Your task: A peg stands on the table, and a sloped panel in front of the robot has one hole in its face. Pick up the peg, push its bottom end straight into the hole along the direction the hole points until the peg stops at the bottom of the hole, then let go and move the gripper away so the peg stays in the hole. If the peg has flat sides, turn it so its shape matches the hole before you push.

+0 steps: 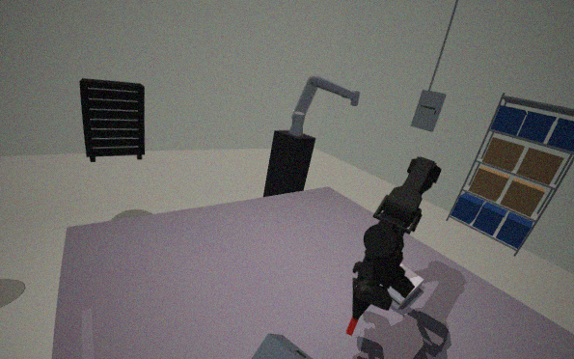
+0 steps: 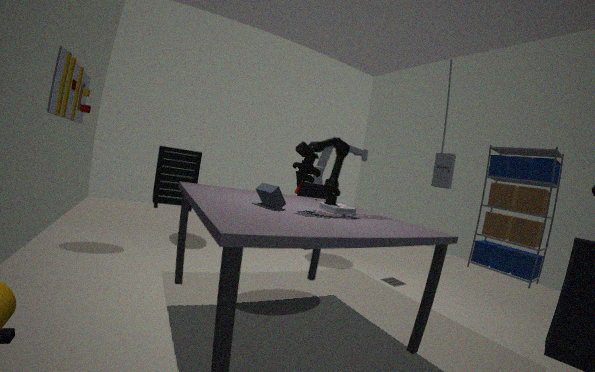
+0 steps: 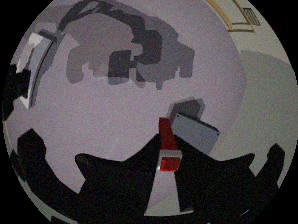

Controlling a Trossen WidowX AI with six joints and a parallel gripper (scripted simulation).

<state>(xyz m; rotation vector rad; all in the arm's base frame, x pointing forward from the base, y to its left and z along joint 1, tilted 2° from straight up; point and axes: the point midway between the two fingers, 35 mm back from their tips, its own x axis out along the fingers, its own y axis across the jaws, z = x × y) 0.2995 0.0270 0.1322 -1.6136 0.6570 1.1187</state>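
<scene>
Now: gripper tip 140 mm short of the sloped panel, 40 mm to the left of it and 70 mm above it. Round my gripper tip: red peg 10 mm behind, 20 mm above.
</scene>
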